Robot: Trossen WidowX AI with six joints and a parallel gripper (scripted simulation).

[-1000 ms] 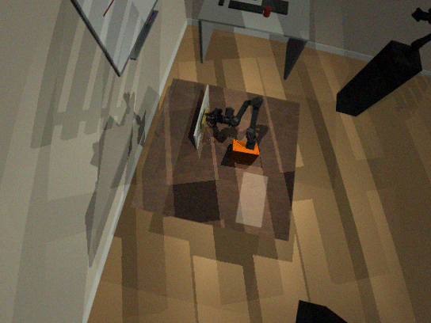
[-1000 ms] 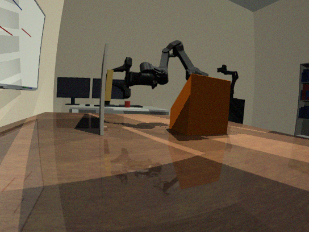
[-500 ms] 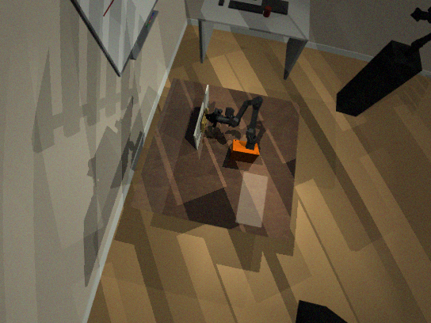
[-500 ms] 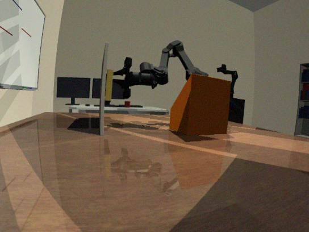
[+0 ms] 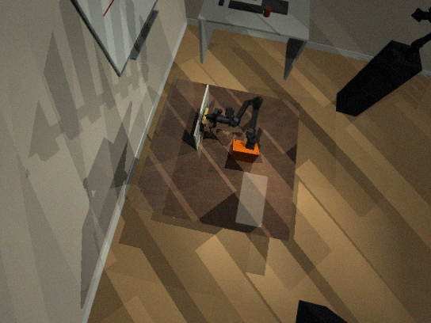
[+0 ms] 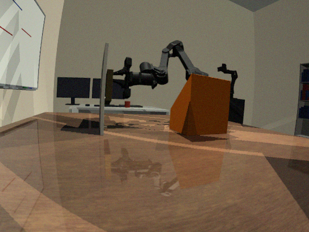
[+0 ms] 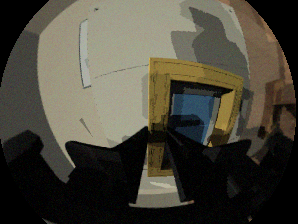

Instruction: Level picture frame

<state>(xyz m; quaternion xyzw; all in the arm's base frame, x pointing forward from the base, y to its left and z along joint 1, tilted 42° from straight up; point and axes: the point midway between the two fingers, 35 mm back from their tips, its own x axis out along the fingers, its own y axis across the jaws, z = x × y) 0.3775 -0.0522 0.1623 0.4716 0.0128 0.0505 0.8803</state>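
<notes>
My gripper tip is 5 cm above the picture frame, 1 cm to the right of it and 1 cm short of it. From my gripper tip the other things lie so: wall panel 6 cm below, 2 cm ahead.
</notes>
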